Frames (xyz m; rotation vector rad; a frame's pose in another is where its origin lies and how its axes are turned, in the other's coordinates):
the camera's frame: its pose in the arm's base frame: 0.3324 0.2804 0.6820 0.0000 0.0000 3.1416
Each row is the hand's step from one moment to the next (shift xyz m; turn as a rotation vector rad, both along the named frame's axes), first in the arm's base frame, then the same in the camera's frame.
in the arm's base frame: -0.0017 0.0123 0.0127 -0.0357 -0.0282 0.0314
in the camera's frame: 0.0017 -0.0123 0.0127 0.0357 0.0282 0.0314
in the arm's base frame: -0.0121 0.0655 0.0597 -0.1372 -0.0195 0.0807
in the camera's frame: 0.0121 -0.0655 0.0597 0.1372 0.0195 0.0807
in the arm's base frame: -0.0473 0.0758 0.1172 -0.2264 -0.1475 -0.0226
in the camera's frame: 0.0473 -0.0758 0.1172 0.2264 0.1475 -0.0226
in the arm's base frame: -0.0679 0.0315 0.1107 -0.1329 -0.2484 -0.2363
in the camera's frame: 0.0679 -0.0315 0.1107 0.1329 0.2484 -0.2363
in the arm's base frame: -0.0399 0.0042 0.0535 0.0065 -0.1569 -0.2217
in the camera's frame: 0.0399 -0.0042 0.0535 -0.0065 0.1569 -0.2217
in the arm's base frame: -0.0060 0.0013 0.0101 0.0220 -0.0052 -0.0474
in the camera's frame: 0.0060 -0.0013 0.0101 -0.0220 0.0052 -0.0474
